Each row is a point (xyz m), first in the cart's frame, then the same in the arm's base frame.
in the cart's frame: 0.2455 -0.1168 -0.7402
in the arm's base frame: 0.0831 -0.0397 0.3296
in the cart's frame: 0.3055 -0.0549 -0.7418
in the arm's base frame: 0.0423 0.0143 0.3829
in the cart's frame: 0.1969 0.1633 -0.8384
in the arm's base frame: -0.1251 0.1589 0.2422
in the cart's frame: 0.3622 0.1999 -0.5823
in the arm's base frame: -0.2397 0.0365 0.4993
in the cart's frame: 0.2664 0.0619 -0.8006
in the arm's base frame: -0.0402 0.1043 0.3219
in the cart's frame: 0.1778 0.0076 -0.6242
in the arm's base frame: -0.0912 -0.0939 0.3158
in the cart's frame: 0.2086 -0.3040 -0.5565
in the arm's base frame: 0.1546 -0.2908 0.3746
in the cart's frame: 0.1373 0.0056 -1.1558
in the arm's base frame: 0.1438 0.3081 0.0562
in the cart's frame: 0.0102 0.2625 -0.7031
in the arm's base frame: -0.3104 0.0333 0.1286
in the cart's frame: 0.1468 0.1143 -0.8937
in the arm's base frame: -0.0676 0.1596 0.1739
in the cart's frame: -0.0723 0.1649 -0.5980
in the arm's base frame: -0.2902 -0.1281 0.0986
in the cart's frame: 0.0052 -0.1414 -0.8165
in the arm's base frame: 0.0905 -0.0802 0.0797
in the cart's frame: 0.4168 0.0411 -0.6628
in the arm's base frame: -0.0544 0.0409 0.5164
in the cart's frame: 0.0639 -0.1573 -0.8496
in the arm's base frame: 0.1312 -0.0406 0.1192
